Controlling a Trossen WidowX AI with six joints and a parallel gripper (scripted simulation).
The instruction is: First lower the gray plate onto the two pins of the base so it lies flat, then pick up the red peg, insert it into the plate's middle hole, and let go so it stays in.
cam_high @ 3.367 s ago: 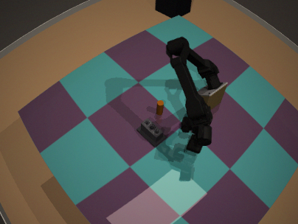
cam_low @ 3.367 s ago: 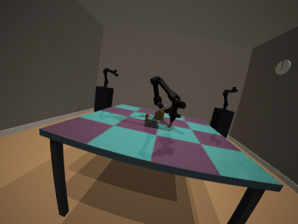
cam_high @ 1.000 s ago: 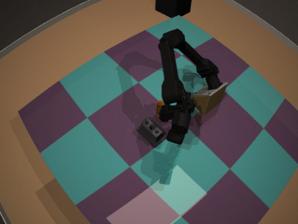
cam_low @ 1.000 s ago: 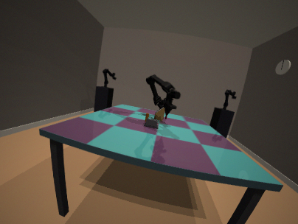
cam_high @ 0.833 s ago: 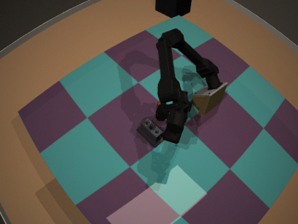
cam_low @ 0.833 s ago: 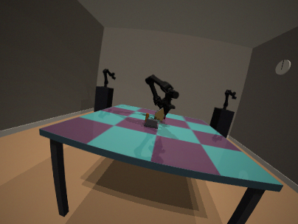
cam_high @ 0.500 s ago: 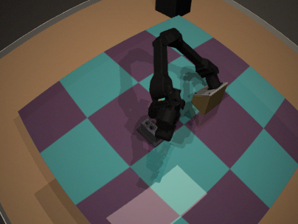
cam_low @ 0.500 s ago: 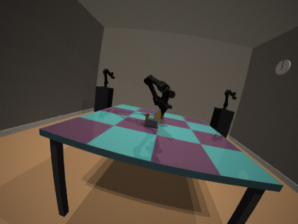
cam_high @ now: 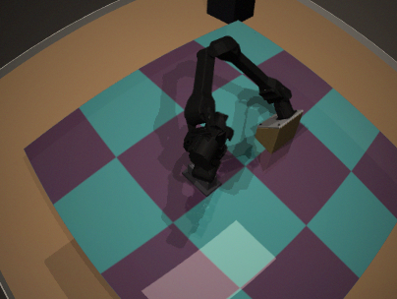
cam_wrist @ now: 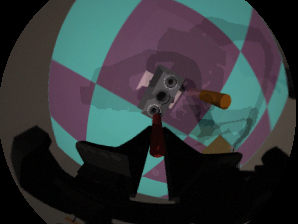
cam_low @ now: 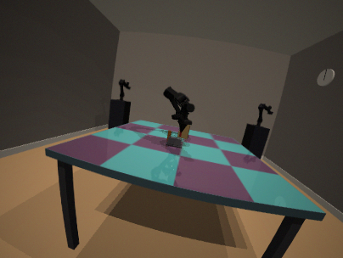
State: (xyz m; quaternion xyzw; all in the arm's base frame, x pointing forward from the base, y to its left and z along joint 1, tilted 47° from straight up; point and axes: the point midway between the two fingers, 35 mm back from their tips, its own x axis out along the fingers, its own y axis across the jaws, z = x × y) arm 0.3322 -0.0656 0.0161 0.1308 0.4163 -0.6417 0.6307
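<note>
My gripper tip is now 10 mm short of the gray plate, 30 mm to the left of it and 70 mm above it. The rest, counted from my gripper tip: red peg (right at my gripper tip); then orange peg-like object (100 mm behind, 90 mm to the right, 70 mm below); then base (10 mm ahead, 30 mm to the right, 100 mm below).
</note>
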